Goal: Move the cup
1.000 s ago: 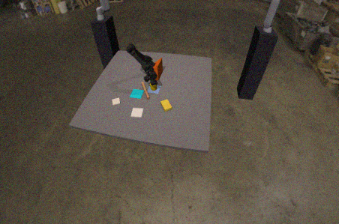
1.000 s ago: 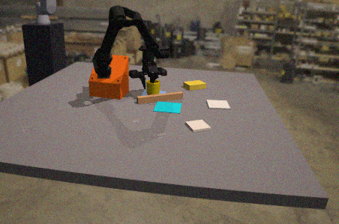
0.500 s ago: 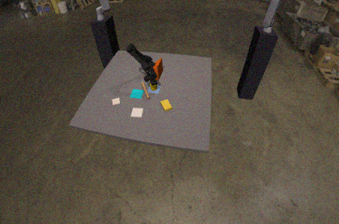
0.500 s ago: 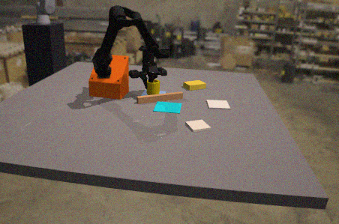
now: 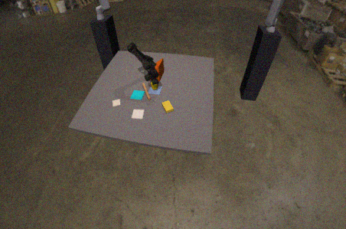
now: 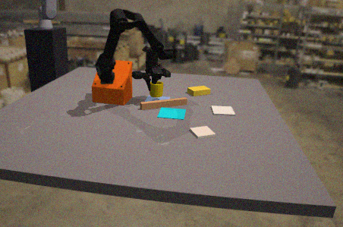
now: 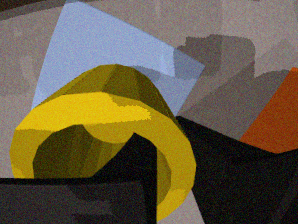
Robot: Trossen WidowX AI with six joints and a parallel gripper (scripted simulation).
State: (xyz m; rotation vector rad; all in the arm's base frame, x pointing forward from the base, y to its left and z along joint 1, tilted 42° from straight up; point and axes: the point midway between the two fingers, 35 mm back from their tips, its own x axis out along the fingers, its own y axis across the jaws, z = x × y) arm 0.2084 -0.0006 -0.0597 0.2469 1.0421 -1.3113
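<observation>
My gripper tip is 120 mm short of the cyan pad, 140 mm to the left of it and 60 mm above it. Round my gripper tip: blue pad: 30 mm ahead, 20 mm to the left, 60 mm below; then yellow cup: 20 mm ahead, 10 mm to the left; then wooden bar: 80 mm ahead, 60 mm to the right, 50 mm below.
</observation>
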